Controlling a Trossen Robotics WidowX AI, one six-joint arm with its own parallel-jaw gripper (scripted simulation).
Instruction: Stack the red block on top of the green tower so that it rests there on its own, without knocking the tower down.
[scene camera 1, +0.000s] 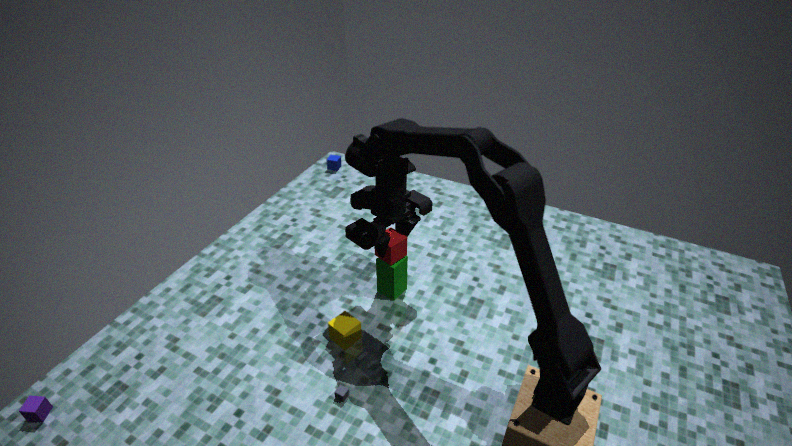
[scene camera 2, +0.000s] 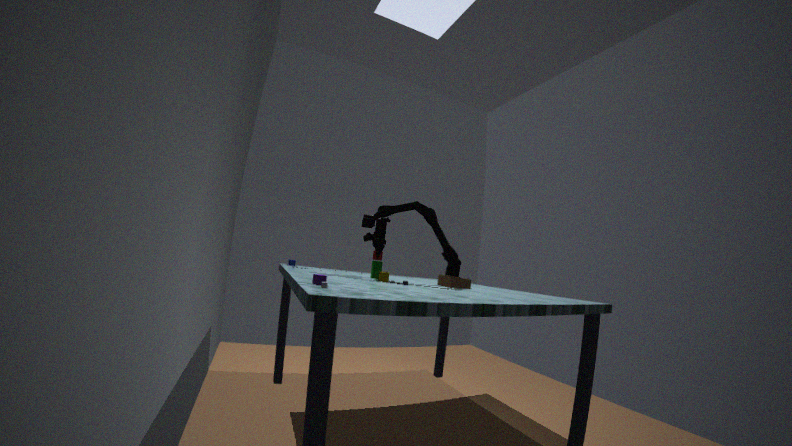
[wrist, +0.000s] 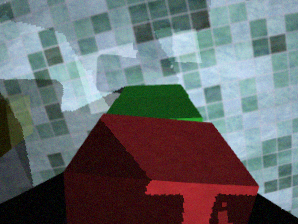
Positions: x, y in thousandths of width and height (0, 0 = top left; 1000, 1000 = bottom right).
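A red block is held in my gripper (scene camera 1: 493, 564) (wrist: 515, 775), which is visible in scene camera 1 and in the wrist view. A yellow block (scene camera 1: 436, 741) is visible as well.
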